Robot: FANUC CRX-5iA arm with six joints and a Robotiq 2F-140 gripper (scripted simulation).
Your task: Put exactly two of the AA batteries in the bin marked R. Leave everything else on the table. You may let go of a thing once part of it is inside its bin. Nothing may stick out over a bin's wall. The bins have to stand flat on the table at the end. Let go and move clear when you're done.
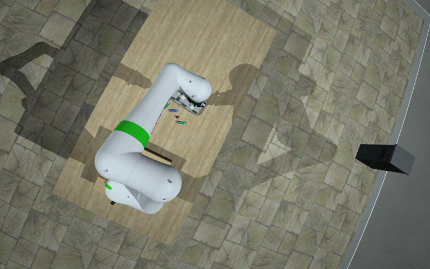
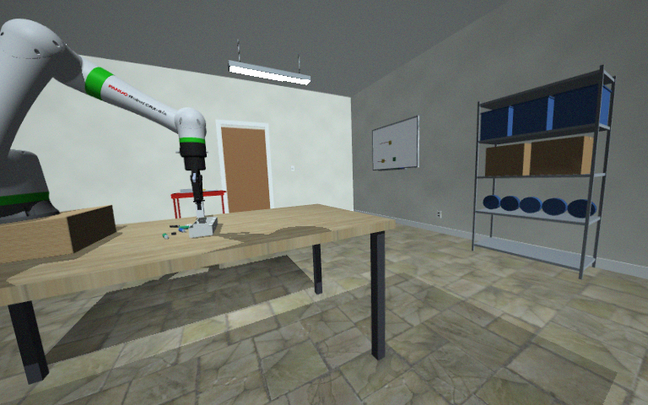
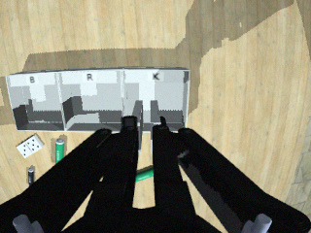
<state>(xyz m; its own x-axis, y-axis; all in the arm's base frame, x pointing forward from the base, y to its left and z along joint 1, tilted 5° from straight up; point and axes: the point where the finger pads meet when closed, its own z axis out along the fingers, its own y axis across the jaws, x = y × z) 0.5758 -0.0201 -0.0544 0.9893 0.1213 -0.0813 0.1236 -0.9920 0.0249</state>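
The grey bin lies 10 mm behind my hand, 70 mm to the left of it and 90 mm below it. The rest, counted from my hand: blue AA battery: 100 mm behind, 80 mm to the left, 100 mm below; then white domino: 110 mm behind, 200 mm to the left, 100 mm below; then small black round part: 120 mm behind, 40 mm to the left, 100 mm below.
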